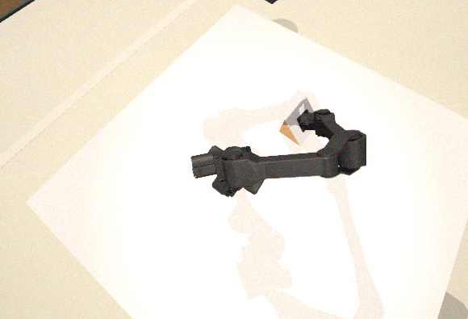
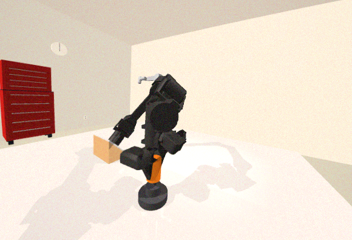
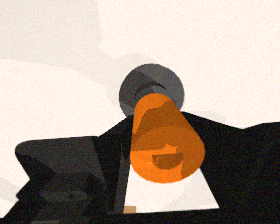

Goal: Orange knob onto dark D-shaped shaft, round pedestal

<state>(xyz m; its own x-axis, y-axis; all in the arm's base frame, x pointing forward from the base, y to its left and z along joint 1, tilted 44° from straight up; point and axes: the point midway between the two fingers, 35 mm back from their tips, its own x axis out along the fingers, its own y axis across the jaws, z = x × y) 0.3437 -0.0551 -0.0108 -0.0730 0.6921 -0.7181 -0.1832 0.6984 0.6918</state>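
Now: the orange knob 20 mm above my gripper tip. Also, from my gripper tip: round pedestal (40 mm below).
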